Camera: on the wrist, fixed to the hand. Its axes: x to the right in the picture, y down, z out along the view.
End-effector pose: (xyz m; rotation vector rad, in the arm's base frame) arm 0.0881 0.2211 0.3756 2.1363 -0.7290 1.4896
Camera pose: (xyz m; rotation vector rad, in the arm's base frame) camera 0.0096 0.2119 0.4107 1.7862 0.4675 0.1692
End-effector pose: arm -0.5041 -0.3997 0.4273 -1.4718 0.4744 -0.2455
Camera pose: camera -0.5284 -0.4549 0.3653 -1.9399 -0.9870 -1.0623
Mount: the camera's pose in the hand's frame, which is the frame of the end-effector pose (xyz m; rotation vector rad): 0.0125 0.0590 -0.0620 -0.3729 -0.3469 -1.4757
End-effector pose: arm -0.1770 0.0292 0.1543 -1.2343 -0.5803 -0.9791
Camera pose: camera -0.1282 -0.0322 0.1179 -1.2088 -1.7570 -2.1584
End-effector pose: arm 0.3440 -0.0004 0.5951 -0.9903 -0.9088 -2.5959
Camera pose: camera 0.3256 -0.0849 0.5951 0.4379 0.7195 1.6107
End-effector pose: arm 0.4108 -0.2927 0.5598 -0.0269 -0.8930 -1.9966
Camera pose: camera 0.4675 -0.3576 0.5526 -0.0794 0.5398 2.5334
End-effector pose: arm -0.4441 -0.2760 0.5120 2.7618 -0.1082 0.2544
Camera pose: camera -0.4483 -0.3089 0.5919 1.8261 1.5040 -0.5613
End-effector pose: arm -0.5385 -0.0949 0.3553 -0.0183 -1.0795 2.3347
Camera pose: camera -0.5628 -0.0760 0.2745 0.7798 -1.0655 0.8095
